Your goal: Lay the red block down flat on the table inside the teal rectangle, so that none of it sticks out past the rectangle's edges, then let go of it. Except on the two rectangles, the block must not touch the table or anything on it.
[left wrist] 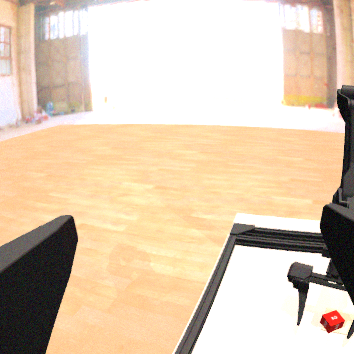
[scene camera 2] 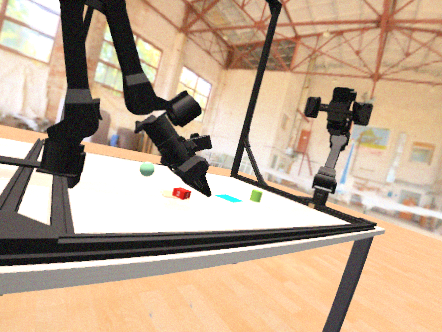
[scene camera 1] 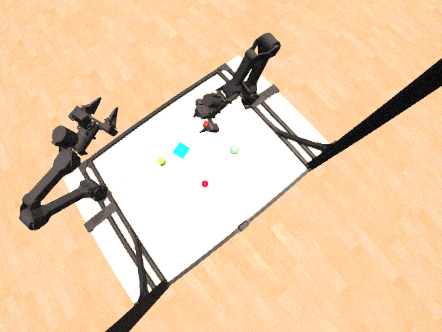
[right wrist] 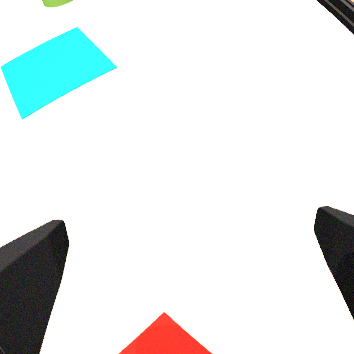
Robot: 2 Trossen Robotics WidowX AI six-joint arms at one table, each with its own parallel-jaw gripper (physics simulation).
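Seen in the pictures: left gripper, fingertip midpoint: (left wrist: 202, 223) (scene camera 2: 335, 100) (scene camera 1: 109, 102); right gripper, fingertip midpoint: (left wrist: 322, 332) (scene camera 2: 203, 191) (scene camera 1: 196, 125) (right wrist: 194, 227); left arm's base, origin of the base link: (scene camera 2: 318, 204) (scene camera 1: 102, 194); right arm's base, origin of the base link: (scene camera 2: 60, 172) (scene camera 1: 248, 101).
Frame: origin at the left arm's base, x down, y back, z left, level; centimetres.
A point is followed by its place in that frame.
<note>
The red block (scene camera 1: 205, 124) @[z -25.0, x 0.0, y -57.0 cm] (scene camera 2: 181, 193) @[z -24.3, x 0.6, y -58.9 cm] (left wrist: 332, 320) @[z -24.9, x 0.0, y -56.7 cm] (right wrist: 165, 337) @[z -24.6, x 0.0, y -56.3 cm] sits on a faint cream patch of the table. The teal rectangle (scene camera 1: 181, 150) @[z -21.5, x 1.8, y -39.4 cm] (scene camera 2: 229, 198) @[z -21.0, x 1.8, y -39.9 cm] (right wrist: 57, 72) @[z -21.4, x 1.8, y -40.5 cm] lies apart from it, with nothing on it. My right gripper (scene camera 1: 199, 124) @[z -21.5, x -0.8, y -54.0 cm] (left wrist: 322, 332) @[z -21.5, x -0.8, y -54.0 cm] (right wrist: 194, 227) @[z -21.5, x -0.8, y -54.0 cm] is open and empty, pointing down low by the block. In the right wrist view the block's corner shows at the bottom edge, between the fingers' sides; the rest is cut off. My left gripper (scene camera 1: 108, 103) @[z 0.1, x -32.7, y -35.0 cm] (scene camera 2: 337, 110) (left wrist: 202, 223) @[z 0.1, x -32.7, y -35.0 cm] is open and empty, raised far from the block.
A green cylinder (scene camera 1: 161, 161) @[z -17.5, x -1.7, y -29.1 cm] (scene camera 2: 256, 195) @[z -16.2, x -0.3, y -30.8 cm] (right wrist: 57, 1) @[z -17.6, x 1.4, y -30.8 cm] stands close beside the teal rectangle. A pale green ball (scene camera 1: 235, 149) @[z -45.3, x -2.4, y -52.1 cm] (scene camera 2: 147, 169) @[z -42.9, x -0.6, y -53.9 cm] and a crimson ball (scene camera 1: 205, 183) @[z -41.4, x -1.0, y -31.0 cm] lie on the white table (scene camera 1: 150, 210) @[z -25.1, x 1.9, y -6.7 cm] (scene camera 2: 150, 220) @[z -16.5, x 1.9, y -74.9 cm]. Dark rails (scene camera 1: 155, 117) @[z 2.5, x 1.3, y -48.4 cm] run along the table's edges.
</note>
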